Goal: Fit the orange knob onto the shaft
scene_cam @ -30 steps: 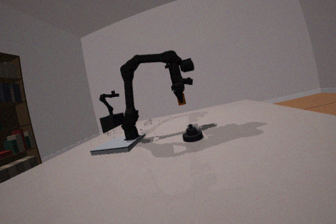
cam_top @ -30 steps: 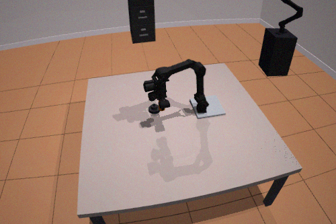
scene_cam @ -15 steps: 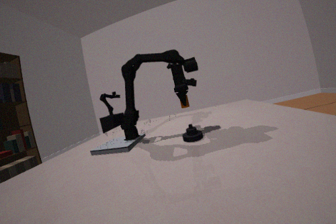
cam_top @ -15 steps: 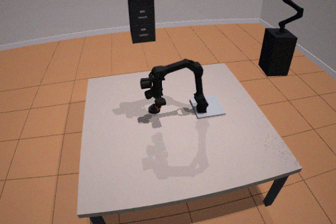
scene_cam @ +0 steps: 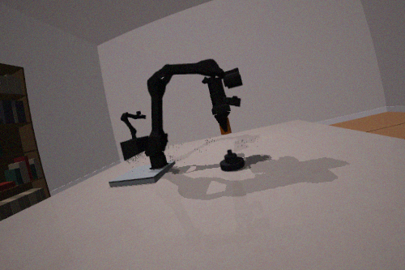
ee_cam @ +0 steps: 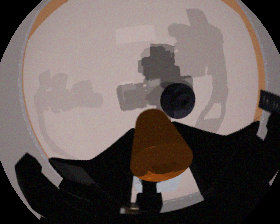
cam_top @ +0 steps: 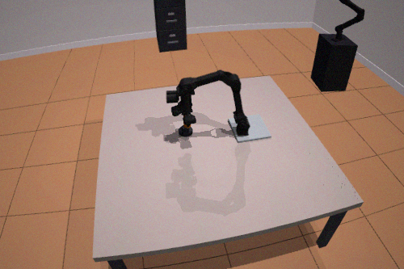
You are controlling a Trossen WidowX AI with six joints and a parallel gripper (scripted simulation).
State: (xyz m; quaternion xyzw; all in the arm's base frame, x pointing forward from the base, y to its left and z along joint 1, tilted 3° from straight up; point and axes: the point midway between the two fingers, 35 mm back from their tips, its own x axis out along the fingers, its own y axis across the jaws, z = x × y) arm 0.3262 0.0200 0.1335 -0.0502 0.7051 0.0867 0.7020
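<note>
The round pedestal lies 90 mm below my gripper tip, 70 mm to the right of it and 10 mm ahead of it. Also, from my gripper tip: orange knob 20 mm above.
</note>
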